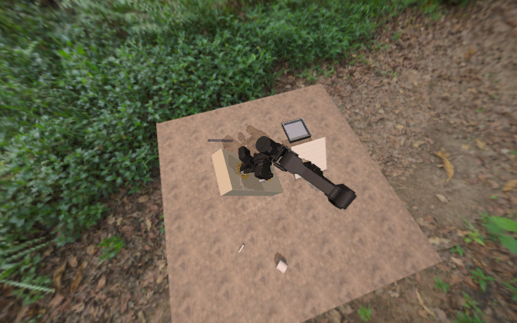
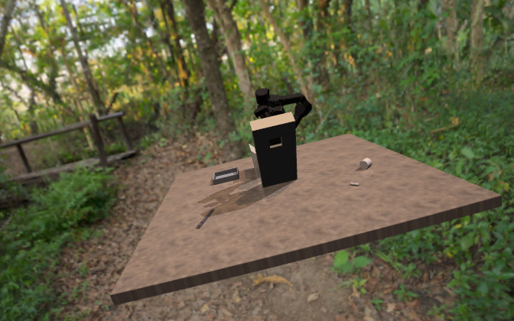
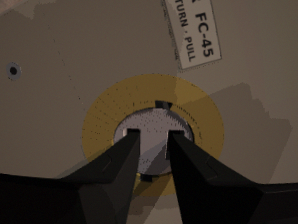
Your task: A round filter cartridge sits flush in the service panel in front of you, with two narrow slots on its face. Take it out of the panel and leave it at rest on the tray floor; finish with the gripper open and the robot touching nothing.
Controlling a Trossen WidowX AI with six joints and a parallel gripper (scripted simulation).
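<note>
The round grey filter cartridge lies 10 mm ahead of my gripper tip and 10 mm below it. Also, from my gripper tip: small pin 90 mm ahead, 300 mm to the left, 280 mm below; then grey tray 430 mm behind, 300 mm to the right, 270 mm below.
</note>
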